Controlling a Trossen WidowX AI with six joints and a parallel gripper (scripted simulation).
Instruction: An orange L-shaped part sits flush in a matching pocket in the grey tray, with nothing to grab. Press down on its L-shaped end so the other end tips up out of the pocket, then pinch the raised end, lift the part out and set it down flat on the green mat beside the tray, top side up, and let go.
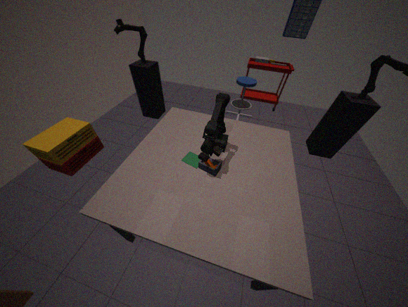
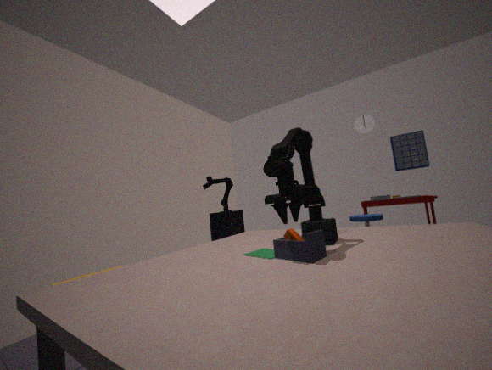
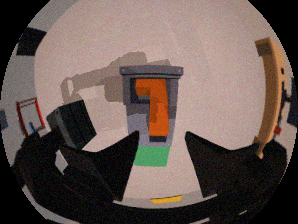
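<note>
Right now the orange L-shaped part is 1 cm behind my gripper tip, 4 cm to the left of it and 8 cm below it. Also, from my gripper tip: green mat 6 cm behind, 14 cm to the right, 13 cm below.
</note>
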